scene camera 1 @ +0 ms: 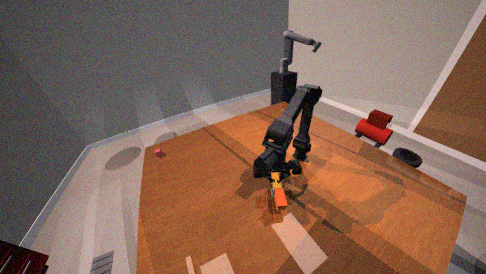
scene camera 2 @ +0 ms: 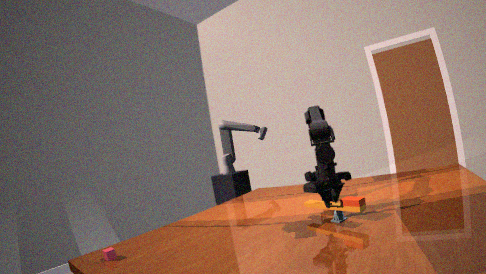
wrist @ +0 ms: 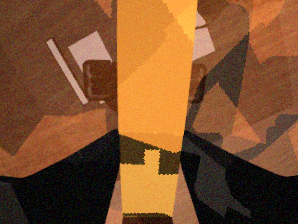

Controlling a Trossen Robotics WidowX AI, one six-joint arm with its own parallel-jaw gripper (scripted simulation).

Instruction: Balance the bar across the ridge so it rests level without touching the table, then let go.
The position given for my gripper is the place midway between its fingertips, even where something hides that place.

I see my gripper (scene camera 2: 331,206) and a bar (wrist: 154,57).
My gripper is seen too in the wrist view (wrist: 150,137).
